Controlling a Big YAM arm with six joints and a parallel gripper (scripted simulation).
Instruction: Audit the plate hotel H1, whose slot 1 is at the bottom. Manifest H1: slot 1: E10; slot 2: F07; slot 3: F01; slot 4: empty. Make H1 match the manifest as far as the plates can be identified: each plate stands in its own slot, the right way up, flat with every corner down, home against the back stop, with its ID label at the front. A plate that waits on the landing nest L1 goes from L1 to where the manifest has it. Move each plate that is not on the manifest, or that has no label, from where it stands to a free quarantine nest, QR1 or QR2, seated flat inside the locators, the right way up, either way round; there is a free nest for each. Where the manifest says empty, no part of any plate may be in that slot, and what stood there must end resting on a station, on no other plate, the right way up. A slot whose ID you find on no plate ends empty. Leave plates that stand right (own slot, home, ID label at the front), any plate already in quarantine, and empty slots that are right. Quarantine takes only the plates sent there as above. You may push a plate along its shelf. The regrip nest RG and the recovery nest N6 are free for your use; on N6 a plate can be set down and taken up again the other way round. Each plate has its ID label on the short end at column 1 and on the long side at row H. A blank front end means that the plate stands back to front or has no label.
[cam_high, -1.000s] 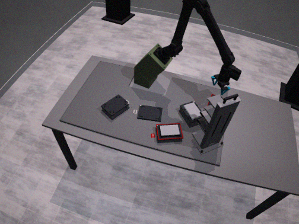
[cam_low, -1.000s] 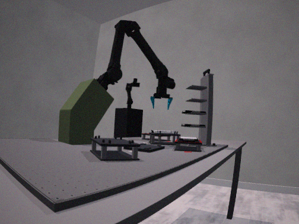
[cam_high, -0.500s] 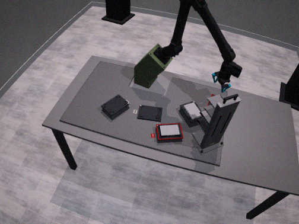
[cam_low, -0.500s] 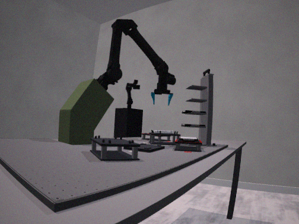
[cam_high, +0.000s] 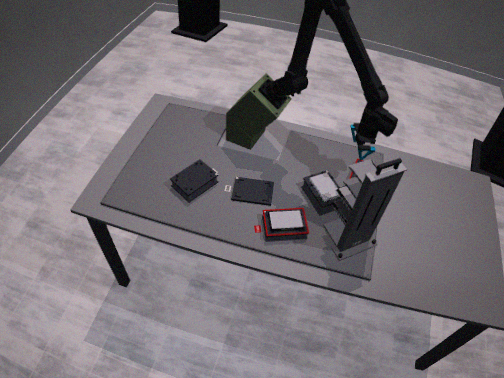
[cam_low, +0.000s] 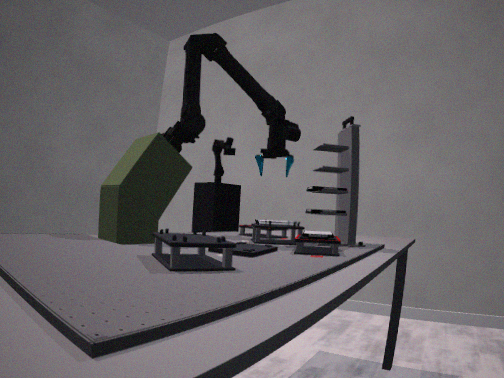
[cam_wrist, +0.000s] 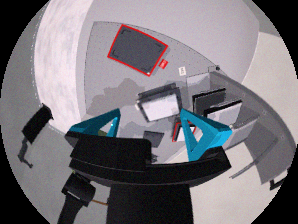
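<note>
Now: hand 18 cm above the white-topped plate, 9 cm short of it and 7 cm to the left of it. Round my hand: plate hotel H1: 25 cm ahead, 12 cm to the left, 3 cm below; then red-framed nest: 21 cm below, 9 cm behind, 6 cm to the left.
</note>
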